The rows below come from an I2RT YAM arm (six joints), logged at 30 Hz.
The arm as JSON. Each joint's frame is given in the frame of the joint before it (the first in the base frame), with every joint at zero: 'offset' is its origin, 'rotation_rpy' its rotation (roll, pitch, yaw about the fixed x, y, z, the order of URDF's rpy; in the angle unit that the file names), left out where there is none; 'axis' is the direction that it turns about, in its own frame. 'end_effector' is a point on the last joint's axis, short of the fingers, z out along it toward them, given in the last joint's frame.
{
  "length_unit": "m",
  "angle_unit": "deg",
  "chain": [
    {
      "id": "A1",
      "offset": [
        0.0,
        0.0,
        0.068
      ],
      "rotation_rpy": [
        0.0,
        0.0,
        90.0
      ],
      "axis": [
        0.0,
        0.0,
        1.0
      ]
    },
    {
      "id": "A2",
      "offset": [
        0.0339,
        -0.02,
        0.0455
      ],
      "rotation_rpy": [
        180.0,
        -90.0,
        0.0
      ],
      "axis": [
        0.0,
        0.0,
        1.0
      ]
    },
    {
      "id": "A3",
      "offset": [
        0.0,
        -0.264,
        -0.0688
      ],
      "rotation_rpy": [
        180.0,
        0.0,
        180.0
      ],
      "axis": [
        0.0,
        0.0,
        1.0
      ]
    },
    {
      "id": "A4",
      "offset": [
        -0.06,
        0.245,
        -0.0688
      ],
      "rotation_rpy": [
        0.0,
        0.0,
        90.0
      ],
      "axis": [
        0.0,
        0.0,
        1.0
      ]
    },
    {
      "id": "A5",
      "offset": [
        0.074,
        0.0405,
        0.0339
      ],
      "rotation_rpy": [
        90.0,
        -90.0,
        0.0
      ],
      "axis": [
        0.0,
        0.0,
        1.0
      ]
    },
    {
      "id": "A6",
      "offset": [
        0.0,
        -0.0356,
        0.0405
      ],
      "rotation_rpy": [
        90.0,
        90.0,
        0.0
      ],
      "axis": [
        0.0,
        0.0,
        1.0
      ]
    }
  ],
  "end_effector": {
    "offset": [
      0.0,
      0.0,
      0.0
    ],
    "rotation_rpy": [
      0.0,
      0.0,
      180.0
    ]
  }
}
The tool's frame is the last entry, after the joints.
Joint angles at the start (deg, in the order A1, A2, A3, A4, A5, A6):
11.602 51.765 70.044 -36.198 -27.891 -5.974
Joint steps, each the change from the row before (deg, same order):
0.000 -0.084 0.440 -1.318 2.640 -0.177
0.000 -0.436 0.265 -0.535 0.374 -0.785
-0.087 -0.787 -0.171 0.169 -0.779 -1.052
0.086 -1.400 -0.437 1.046 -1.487 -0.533
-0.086 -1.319 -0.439 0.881 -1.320 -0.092
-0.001 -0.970 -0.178 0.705 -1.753 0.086
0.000 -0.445 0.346 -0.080 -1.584 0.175
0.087 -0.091 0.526 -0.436 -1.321 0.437
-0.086 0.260 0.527 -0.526 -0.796 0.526
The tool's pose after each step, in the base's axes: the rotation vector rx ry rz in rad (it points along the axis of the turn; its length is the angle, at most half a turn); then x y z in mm. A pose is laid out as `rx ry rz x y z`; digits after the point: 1 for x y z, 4 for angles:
-0.5852 1.8008 0.4820 163.0 49.0 422.3
-0.5929 1.7945 0.4660 160.0 48.1 423.9
-0.6162 1.7708 0.4625 156.0 47.5 425.3
-0.6421 1.7250 0.4738 149.3 47.2 428.3
-0.6572 1.6878 0.4856 143.0 46.5 430.7
-0.6765 1.6538 0.5078 137.7 46.3 433.3
-0.6929 1.6346 0.5313 133.8 46.4 436.0
-0.7039 1.6274 0.5573 131.3 46.8 438.3
-0.7048 1.6320 0.5763 131.1 47.0 439.6

